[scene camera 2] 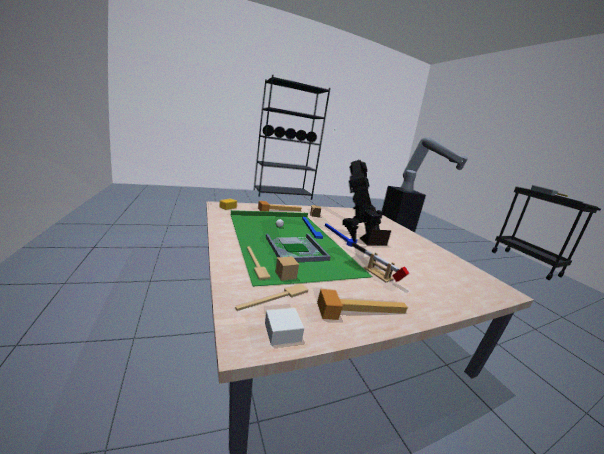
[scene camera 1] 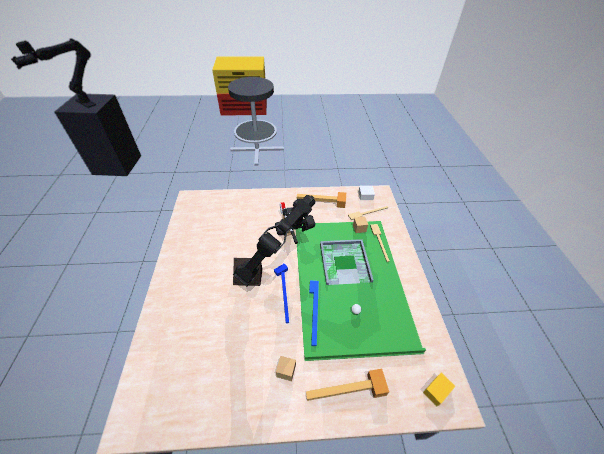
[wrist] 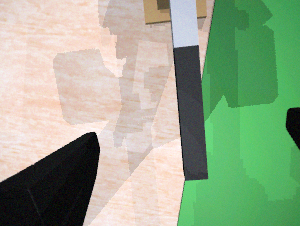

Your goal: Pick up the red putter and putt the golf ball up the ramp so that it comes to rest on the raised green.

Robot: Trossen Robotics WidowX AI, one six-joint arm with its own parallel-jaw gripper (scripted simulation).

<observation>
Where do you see a green mat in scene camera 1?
At 385, 322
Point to a white block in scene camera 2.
283, 326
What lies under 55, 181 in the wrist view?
My gripper.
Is my gripper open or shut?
Open.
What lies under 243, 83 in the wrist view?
A green mat.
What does my gripper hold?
Nothing.
</observation>
